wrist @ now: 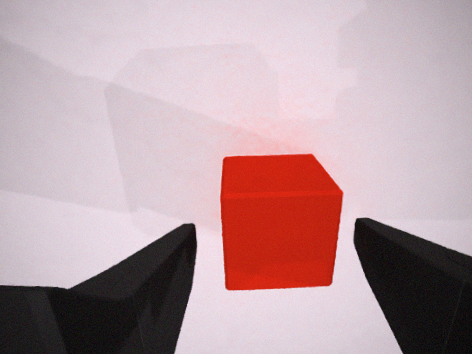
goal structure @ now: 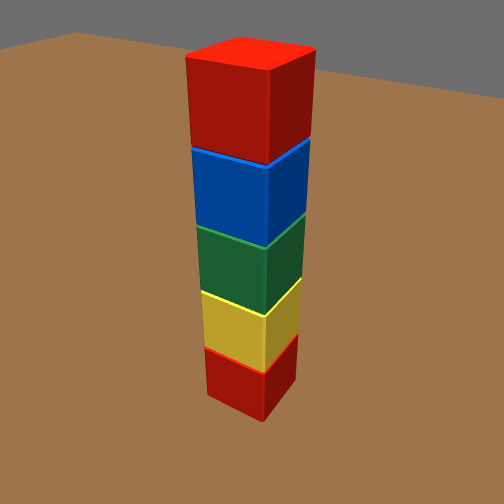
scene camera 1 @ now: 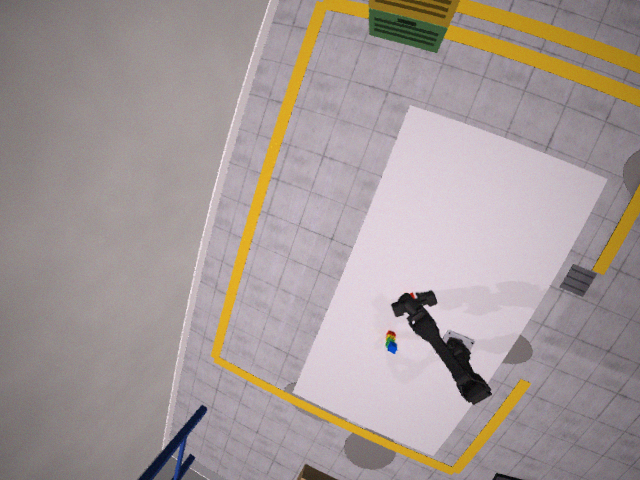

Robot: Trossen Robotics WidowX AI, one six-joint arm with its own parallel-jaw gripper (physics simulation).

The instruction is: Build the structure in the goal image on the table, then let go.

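Frame: origin at the arm's base, x ahead, y left, z up, level; millimetres.
Where they show: gripper, fingertip midpoint: [wrist: 275, 232]; arm's base at its link origin: [scene camera 1: 454, 344].
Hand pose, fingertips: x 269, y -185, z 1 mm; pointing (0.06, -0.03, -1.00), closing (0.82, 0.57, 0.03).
Observation:
Each offset is from my fingertips to the top centre of the thing. "spot": to the spot under its first point. Level surfaces: height alone.
A red cube {dx -7, dy +7, dz +23 mm} [scene camera 1: 412, 295] [wrist: 281, 235] lies on the white table; in the scene view the gripper covers most of it. My gripper [wrist: 275, 232] is open, with the cube showing between its two fingertips and a gap on each side. In the scene view the gripper is above the cube. A small group of coloured blocks stands on the table to the lower left of the gripper in the scene view: a red block {dx +30, dy +222, dz +22 mm} [scene camera 1: 391, 333], yellow and green parts {spot: dx +45, dy +201, dz +93 mm} [scene camera 1: 390, 341] beside it, and a blue block {dx +31, dy +221, dz +120 mm} [scene camera 1: 392, 348] at the lower end. How these blocks are stacked is too small to tell.
The white table {dz -10 mm} [scene camera 1: 465, 206] stretches under the arm. The arm's base plate [scene camera 1: 466, 339] is right of the block group. Yellow floor lines [scene camera 1: 261, 191] run around the table. A green and yellow crate [scene camera 1: 405, 31] stands on the floor beyond its upper end.

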